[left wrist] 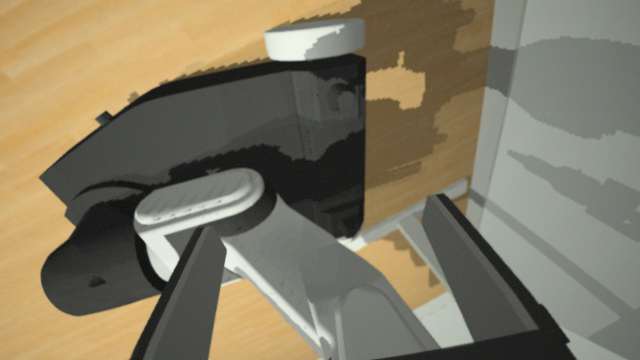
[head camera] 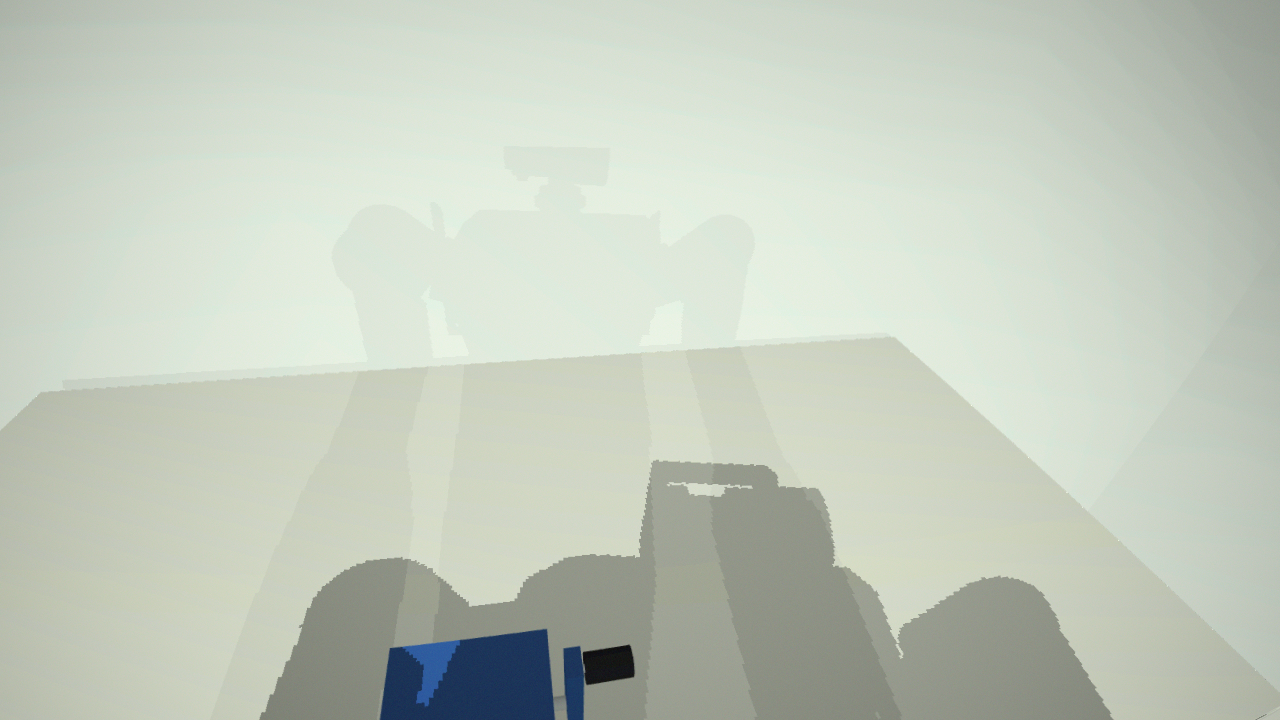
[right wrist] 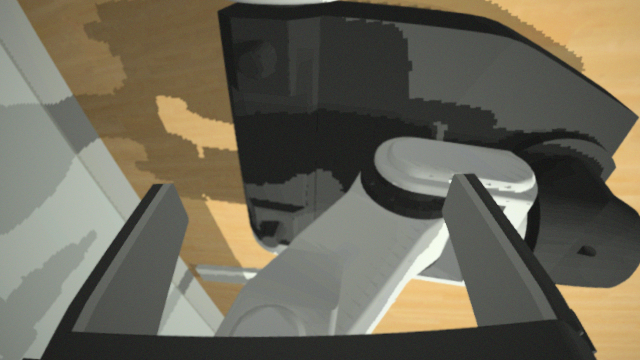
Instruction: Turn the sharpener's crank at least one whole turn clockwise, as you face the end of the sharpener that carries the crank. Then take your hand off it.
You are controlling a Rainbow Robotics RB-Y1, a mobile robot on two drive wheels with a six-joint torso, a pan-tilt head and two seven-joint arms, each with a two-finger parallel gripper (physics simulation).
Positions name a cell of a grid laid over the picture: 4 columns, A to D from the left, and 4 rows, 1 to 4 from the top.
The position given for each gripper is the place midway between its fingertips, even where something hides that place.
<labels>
The left gripper shows in the left wrist view (C3); in the head camera view it is out of frame, in the right wrist view it is out of frame. The right gripper shows in the right wrist view (B3); in the left wrist view it is out of frame, in the head camera view it is out of frame.
</labels>
